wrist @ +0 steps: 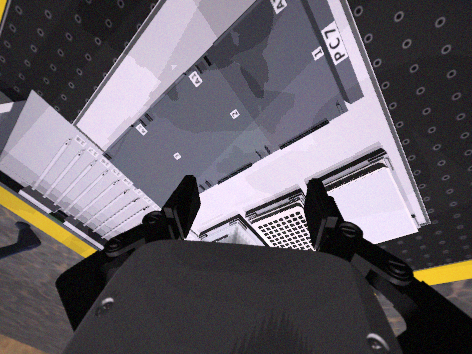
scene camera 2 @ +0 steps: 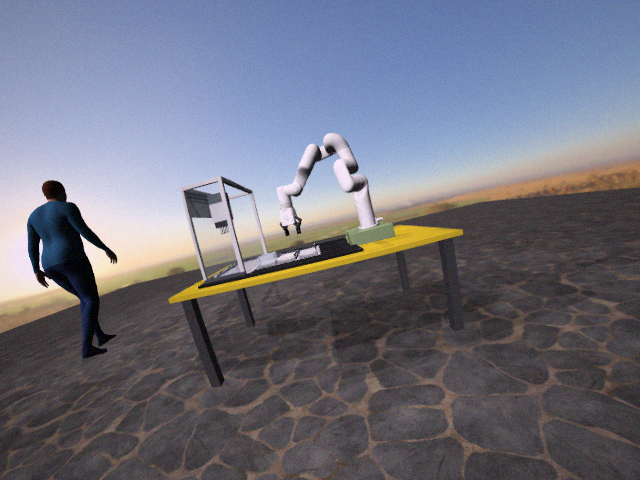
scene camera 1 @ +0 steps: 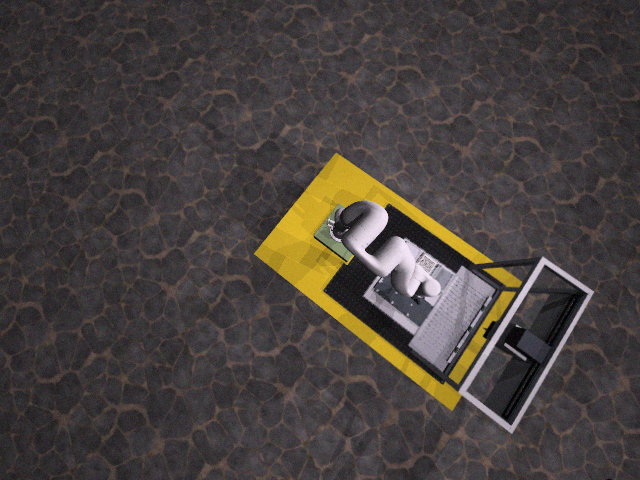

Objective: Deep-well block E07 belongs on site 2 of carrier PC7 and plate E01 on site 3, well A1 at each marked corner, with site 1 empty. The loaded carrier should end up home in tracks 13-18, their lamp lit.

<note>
The gripper [wrist: 250, 191] is open, with nothing in its grasp. Also in view: a grey carrier [scene camera 1: 417, 313]. Also in view: a black perforated mat [scene camera 1: 347, 287].
The grey carrier also shows in the wrist view [wrist: 268, 81]. The black perforated mat also shows in the wrist view [wrist: 414, 57] and in scene camera 2 [scene camera 2: 340, 246].
</note>
